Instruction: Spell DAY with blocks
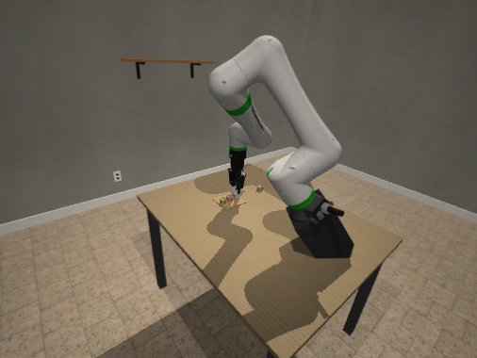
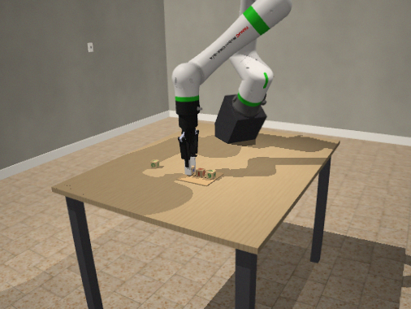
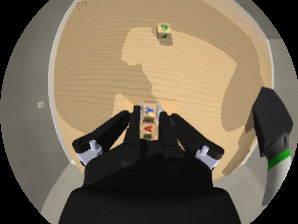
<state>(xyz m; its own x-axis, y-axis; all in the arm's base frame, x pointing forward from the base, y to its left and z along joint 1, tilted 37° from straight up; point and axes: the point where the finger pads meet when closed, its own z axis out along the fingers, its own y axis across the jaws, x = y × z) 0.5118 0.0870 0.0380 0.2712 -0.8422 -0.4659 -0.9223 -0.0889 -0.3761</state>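
My gripper is now 5 cm to the right of the tan mat, 4 cm above it and 1 cm past it.
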